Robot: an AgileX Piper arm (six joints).
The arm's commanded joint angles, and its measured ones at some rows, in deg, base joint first. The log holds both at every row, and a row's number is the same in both.
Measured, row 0:
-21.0, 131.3, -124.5, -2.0, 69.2, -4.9
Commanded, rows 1 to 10:
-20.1, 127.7, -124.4, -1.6, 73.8, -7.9
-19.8, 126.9, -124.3, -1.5, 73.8, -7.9
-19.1, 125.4, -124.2, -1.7, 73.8, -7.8
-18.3, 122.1, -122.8, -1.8, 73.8, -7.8
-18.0, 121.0, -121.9, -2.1, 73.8, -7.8
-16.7, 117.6, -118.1, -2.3, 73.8, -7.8
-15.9, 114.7, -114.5, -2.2, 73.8, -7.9
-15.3, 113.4, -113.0, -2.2, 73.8, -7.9
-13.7, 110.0, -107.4, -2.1, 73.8, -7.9
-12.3, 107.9, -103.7, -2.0, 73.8, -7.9
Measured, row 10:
-14.0, 110.8, -108.2, -2.3, 69.4, -7.6
